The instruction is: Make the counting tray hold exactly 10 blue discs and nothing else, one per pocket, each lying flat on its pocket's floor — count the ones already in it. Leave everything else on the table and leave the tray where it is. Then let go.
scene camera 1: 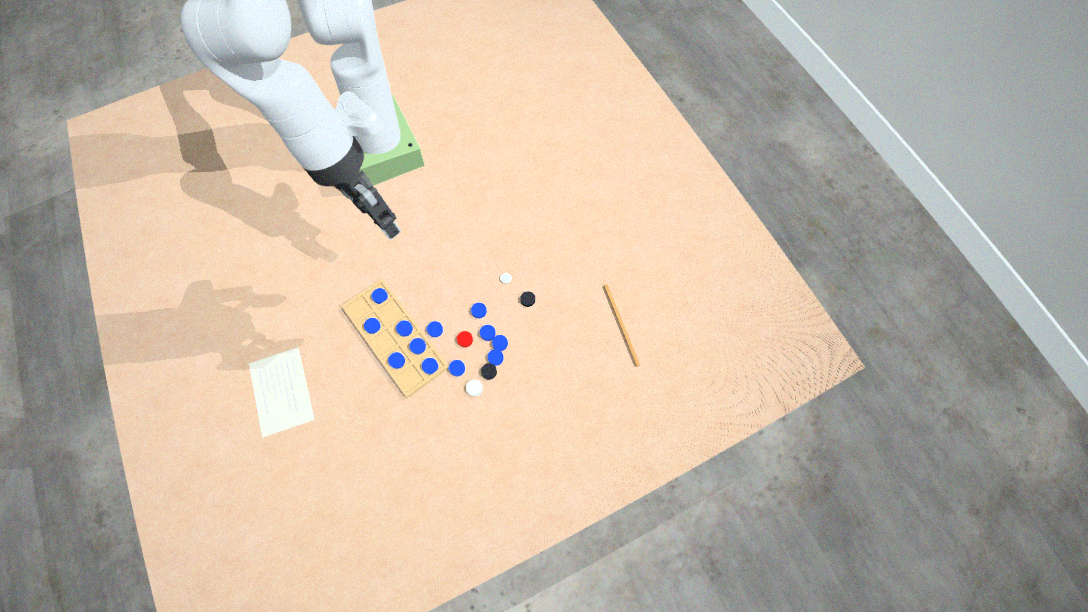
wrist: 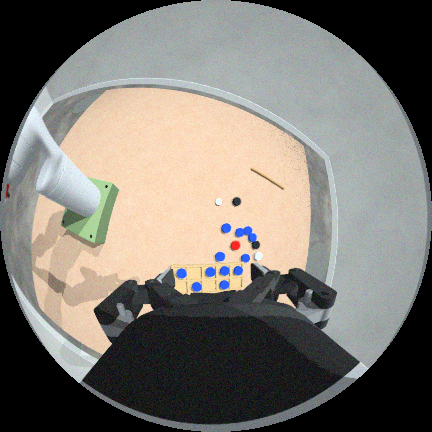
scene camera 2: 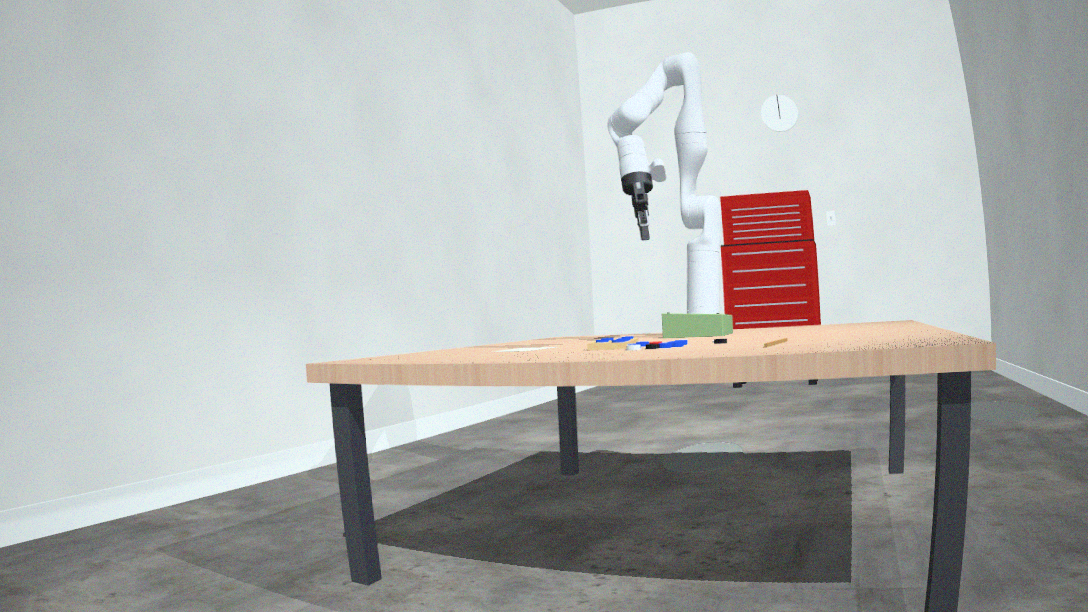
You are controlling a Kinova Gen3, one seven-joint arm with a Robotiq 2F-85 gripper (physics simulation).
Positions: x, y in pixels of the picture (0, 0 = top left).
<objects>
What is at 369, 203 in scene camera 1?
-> The gripper.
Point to a tan counting tray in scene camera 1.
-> At 410, 378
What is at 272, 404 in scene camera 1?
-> A pale paper card.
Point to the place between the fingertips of the gripper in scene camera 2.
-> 645, 233
</objects>
